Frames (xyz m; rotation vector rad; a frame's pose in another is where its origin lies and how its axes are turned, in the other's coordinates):
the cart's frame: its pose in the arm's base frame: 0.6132 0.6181 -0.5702 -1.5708 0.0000 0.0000
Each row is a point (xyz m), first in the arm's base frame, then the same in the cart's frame.
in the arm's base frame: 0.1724 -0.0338 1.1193
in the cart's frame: -0.4408 -1.6895 -0.6519
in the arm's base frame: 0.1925 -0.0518 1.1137
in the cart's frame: -0.4207 -1.6839 -0.6699
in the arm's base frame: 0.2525 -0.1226 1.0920
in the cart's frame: -0.3607 -1.6622 -0.7407
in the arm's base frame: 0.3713 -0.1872 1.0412
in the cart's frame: -0.2419 -1.6114 -0.8053
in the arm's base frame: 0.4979 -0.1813 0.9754
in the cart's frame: -0.1153 -1.5456 -0.7994
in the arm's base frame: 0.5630 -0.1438 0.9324
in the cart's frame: -0.0502 -1.5026 -0.7619
